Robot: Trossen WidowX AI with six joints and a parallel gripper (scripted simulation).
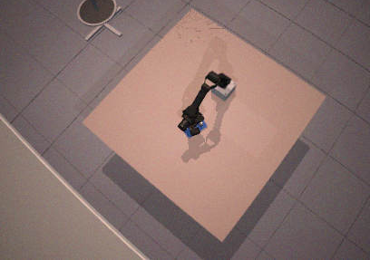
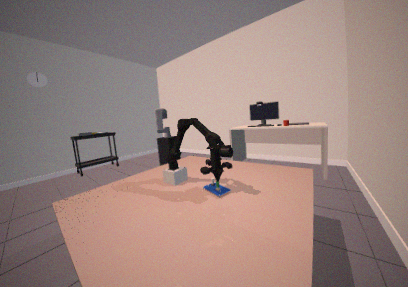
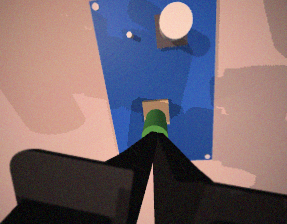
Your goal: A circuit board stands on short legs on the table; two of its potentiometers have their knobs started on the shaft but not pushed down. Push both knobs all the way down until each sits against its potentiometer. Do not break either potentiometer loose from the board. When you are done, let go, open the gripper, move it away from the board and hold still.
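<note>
Now: the green knob 1 cm below my gripper tip. Round my gripper tip: pale grey knob: 6 cm behind, 4 cm to the left, 2 cm below.
</note>
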